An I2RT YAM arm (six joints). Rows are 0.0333 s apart.
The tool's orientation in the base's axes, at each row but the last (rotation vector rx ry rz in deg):
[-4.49, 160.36, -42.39]
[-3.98, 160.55, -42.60]
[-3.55, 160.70, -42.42]
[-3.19, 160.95, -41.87]
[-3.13, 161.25, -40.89]
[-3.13, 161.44, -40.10]
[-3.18, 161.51, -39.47]
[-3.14, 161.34, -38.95]
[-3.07, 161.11, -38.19]
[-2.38, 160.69, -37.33]
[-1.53, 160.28, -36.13]
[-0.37, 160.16, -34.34]
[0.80, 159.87, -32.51]
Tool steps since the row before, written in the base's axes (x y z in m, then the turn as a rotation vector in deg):
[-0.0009, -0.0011, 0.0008, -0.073, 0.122, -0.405]
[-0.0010, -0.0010, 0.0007, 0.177, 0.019, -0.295]
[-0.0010, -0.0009, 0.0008, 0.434, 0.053, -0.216]
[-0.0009, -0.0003, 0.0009, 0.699, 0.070, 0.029]
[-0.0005, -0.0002, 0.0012, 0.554, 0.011, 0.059]
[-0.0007, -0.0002, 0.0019, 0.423, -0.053, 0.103]
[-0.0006, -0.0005, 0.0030, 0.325, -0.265, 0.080]
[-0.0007, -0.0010, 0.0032, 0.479, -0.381, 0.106]
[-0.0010, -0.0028, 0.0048, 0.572, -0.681, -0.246]
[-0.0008, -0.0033, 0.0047, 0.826, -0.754, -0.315]
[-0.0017, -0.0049, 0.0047, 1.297, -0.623, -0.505]
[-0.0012, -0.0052, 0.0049, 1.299, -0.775, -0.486]
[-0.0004, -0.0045, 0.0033, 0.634, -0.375, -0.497]
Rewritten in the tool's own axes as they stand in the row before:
[0.0008, -0.0014, -0.0004, 0.146, 0.305, 0.264]
[0.0009, -0.0012, -0.0003, -0.109, 0.165, 0.282]
[0.0009, -0.0012, -0.0005, -0.379, 0.161, 0.261]
[0.0007, -0.0007, -0.0008, -0.692, 0.063, 0.109]
[0.0002, -0.0008, -0.0010, -0.552, -0.006, 0.076]
[0.0003, -0.0011, -0.0017, -0.429, -0.086, 0.036]
[0.0000, -0.0018, -0.0025, -0.309, -0.266, 0.128]
[0.0000, -0.0024, -0.0025, -0.453, -0.378, 0.195]
[0.0001, -0.0047, -0.0032, -0.433, -0.487, 0.653]
[-0.0001, -0.0050, -0.0029, -0.655, -0.515, 0.810]
[0.0008, -0.0065, -0.0025, -1.069, -0.296, 1.046]
[0.0001, -0.0068, -0.0025, -1.067, -0.442, 1.091]
[-0.0003, -0.0054, -0.0013, -0.446, -0.114, 0.760]

